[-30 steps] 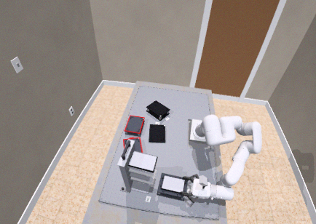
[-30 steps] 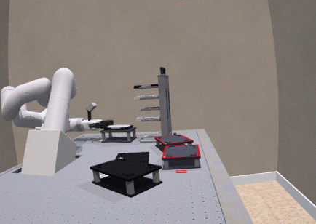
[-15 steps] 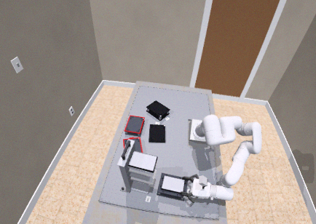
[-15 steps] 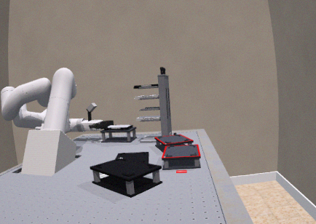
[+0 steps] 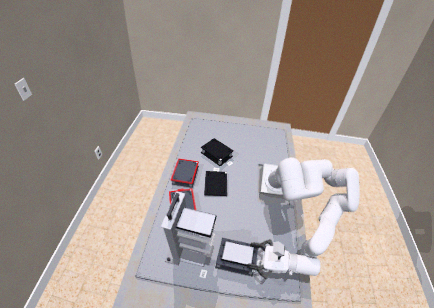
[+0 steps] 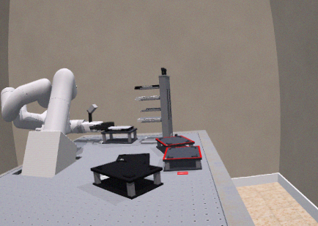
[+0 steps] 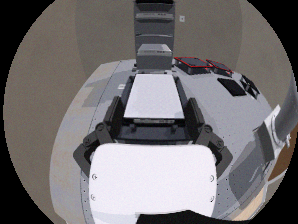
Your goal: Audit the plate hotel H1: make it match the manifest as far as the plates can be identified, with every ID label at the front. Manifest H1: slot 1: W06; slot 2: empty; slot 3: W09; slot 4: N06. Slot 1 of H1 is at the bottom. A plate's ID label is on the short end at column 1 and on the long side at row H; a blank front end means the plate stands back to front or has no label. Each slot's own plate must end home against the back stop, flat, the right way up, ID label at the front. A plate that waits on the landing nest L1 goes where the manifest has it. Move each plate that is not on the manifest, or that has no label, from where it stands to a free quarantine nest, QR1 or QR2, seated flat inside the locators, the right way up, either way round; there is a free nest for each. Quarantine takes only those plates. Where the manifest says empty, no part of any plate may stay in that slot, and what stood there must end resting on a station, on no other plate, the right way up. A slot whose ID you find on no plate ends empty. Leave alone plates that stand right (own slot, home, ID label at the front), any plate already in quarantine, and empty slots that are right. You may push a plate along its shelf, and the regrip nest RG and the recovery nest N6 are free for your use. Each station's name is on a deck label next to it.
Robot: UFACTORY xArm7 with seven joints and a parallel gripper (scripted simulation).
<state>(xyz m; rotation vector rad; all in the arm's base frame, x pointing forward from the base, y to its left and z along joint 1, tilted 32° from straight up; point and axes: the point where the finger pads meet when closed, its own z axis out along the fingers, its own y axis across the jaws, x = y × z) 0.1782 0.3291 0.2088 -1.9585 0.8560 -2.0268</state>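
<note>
Right now my hand is 5 cm short of the grey plate, 2 cm above it and 1 cm to the left of it. Round my hand: plate hotel H1 (30 cm ahead, 8 cm to the right, 7 cm above); pale plate (22 cm ahead, 13 cm above, 6 cm to the right).
</note>
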